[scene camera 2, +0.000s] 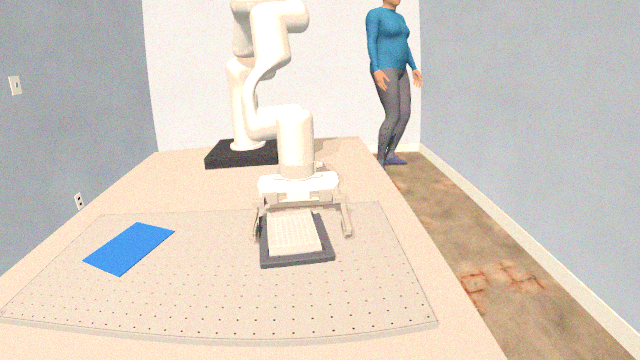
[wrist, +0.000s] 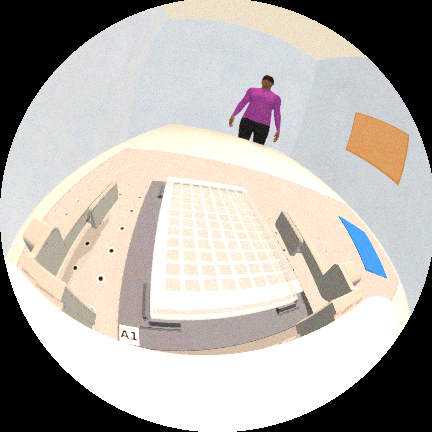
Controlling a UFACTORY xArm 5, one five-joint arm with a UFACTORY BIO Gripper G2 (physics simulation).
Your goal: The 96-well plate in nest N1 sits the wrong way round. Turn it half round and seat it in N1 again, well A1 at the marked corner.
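Note:
The white 96-well plate lies level in the dark grey nest N1, within its corner brackets as far as they show. The nest's A1 label is at the near left corner in the wrist view. Which corner of the plate holds well A1 cannot be made out. My gripper is wide open and empty. Its fingers stand on both sides of the plate, over its rear part in the scene view, with a gap on each side.
A blue sheet lies on the perforated board, left of the nest in the scene view. The arm's black base is at the back of the table. A person in blue and one in purple stand beyond the table.

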